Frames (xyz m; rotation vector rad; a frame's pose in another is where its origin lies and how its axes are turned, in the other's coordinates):
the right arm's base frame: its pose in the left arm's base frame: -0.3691 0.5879 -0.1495 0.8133 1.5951 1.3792
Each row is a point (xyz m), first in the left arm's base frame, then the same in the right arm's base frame.
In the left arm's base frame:
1: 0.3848 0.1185 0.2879
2: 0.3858 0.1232 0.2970
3: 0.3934 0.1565 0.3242
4: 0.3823 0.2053 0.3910
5: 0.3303 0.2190 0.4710
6: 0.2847 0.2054 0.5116
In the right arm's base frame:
1: -0.8169 0.3039 0.4694
2: -0.8149 0.3136 0.4720
3: -0.7936 0.3459 0.4924
4: -0.7580 0.4208 0.5014
5: -0.7387 0.5048 0.4581
6: -0.7389 0.5447 0.4100

